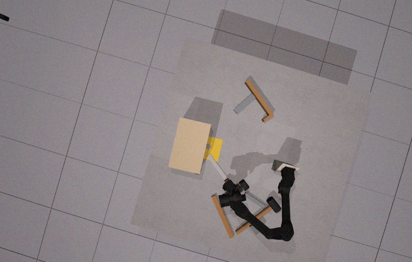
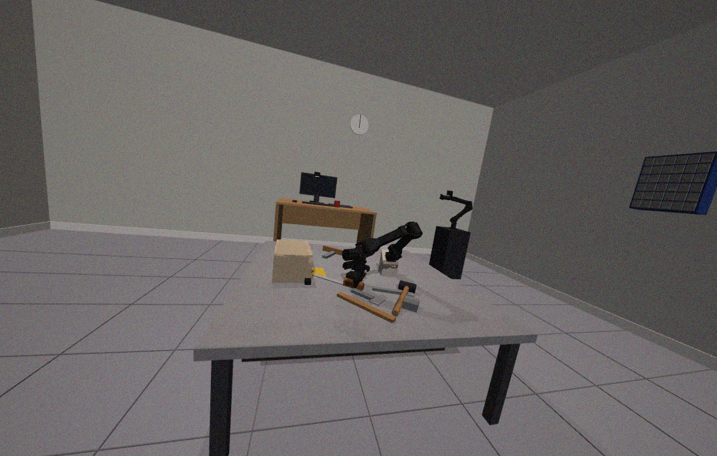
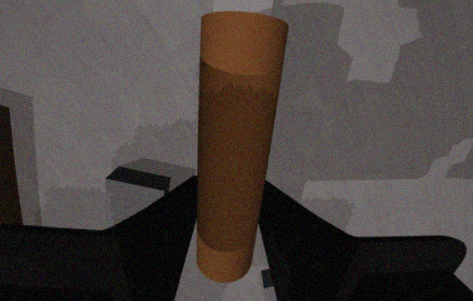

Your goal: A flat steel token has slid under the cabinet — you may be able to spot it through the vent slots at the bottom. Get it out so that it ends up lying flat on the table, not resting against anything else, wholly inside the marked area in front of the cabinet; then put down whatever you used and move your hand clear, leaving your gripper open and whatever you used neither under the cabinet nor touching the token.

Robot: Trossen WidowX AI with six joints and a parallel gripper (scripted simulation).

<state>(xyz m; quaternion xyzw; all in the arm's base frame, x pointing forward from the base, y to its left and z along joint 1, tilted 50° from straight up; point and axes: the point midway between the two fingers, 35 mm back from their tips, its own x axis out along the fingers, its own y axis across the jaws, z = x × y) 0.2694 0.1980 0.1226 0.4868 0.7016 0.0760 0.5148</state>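
The grey l-shaped bracket is 4 cm behind my gripper tip and 11 cm to the left of it. Also, from my gripper tip: grey block 22 cm behind, 20 cm to the left, 1 cm above; then wooden stick 1 cm ahead, 20 cm to the left; then grey steel token 23 cm ahead, 22 cm to the right.
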